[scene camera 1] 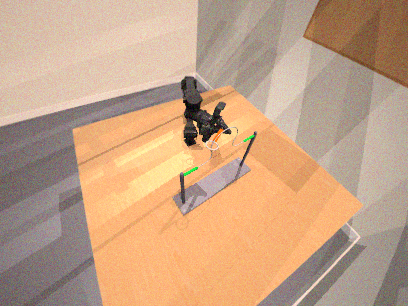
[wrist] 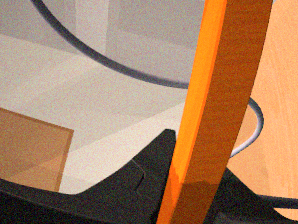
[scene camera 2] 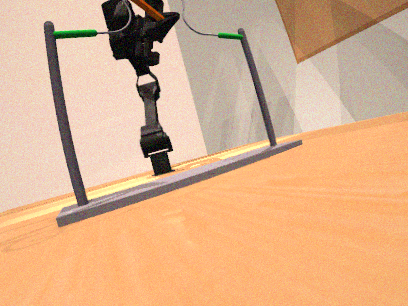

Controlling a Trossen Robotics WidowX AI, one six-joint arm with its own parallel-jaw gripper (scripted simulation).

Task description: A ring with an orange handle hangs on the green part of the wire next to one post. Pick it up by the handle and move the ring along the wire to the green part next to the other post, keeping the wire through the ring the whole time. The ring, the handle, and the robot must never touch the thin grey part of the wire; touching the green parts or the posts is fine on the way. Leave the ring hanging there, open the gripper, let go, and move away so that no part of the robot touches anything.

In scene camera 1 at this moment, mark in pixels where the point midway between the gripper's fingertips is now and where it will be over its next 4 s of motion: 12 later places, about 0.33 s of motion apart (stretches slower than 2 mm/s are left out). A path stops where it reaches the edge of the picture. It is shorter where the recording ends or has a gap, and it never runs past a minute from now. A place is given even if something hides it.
My gripper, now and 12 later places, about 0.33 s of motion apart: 231, 133; 230, 135; 229, 136; 227, 139; 225, 141; 223, 142; 221, 144; 220, 145; 217, 147; 216, 147; 214, 148; 212, 149; 210, 149
